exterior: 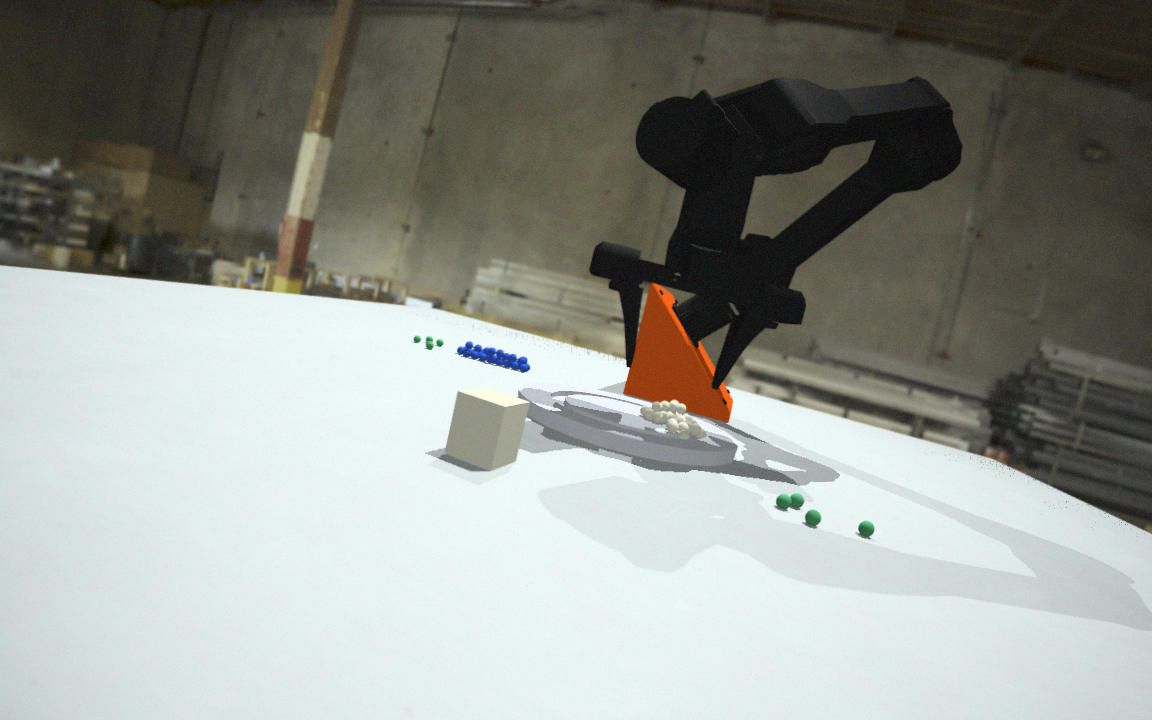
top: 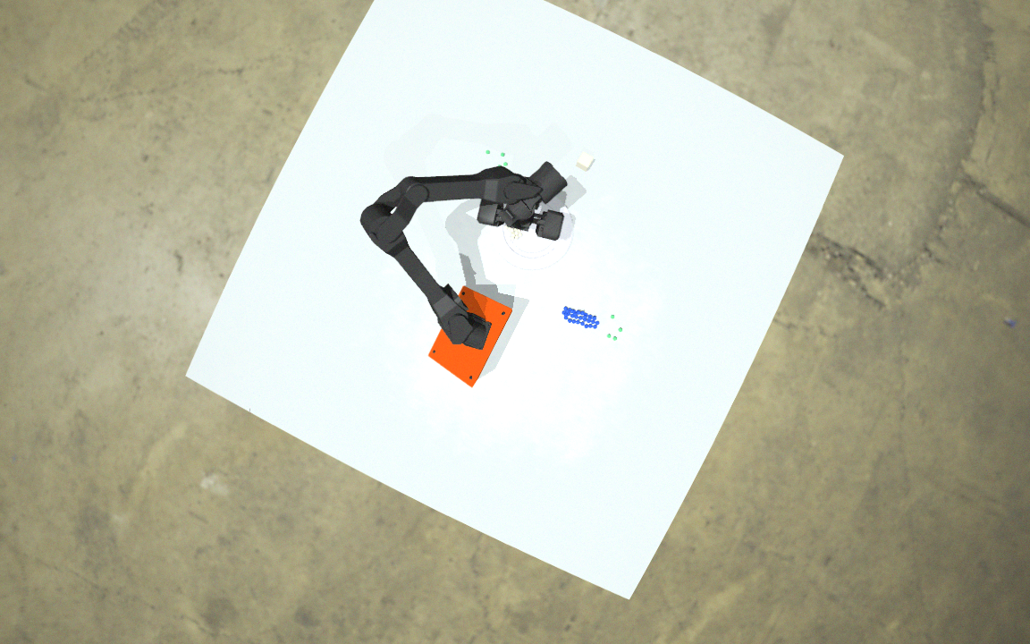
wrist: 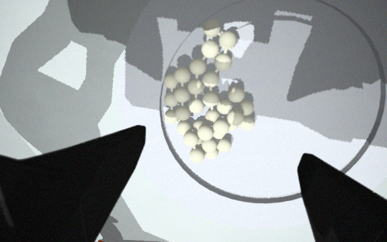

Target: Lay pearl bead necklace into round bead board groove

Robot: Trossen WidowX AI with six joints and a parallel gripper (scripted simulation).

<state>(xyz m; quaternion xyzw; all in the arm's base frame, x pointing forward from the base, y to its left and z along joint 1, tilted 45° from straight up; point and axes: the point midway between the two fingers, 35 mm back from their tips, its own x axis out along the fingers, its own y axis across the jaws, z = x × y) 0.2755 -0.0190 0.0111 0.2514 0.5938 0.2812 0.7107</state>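
Now: gripper tip 1 cm short of the round bead board, 3 cm to the left of it and 4 cm above it. Round my gripper tip: cream cube: 21 cm ahead, 10 cm to the right, 3 cm below.
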